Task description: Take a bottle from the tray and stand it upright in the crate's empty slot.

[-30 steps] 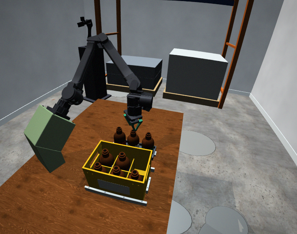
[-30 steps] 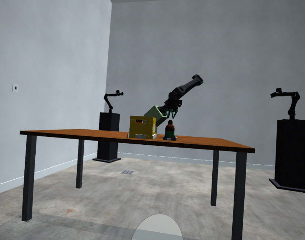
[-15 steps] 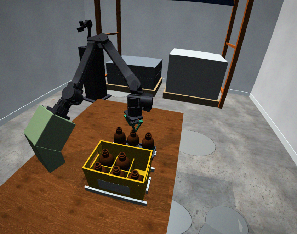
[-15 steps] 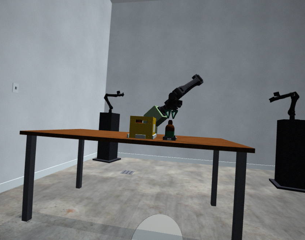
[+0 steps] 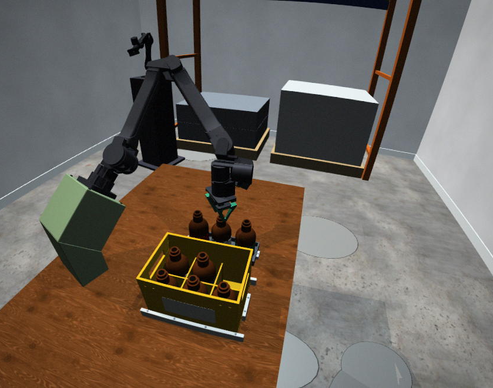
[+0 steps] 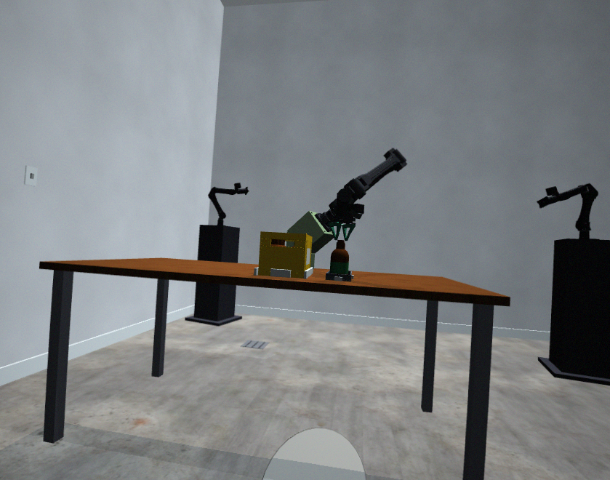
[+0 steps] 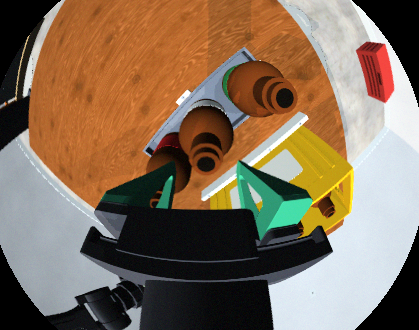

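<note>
The tray is 160 mm below my hand. Round my hand: crate: 60 mm ahead, 220 mm to the right, 90 mm below.
</note>
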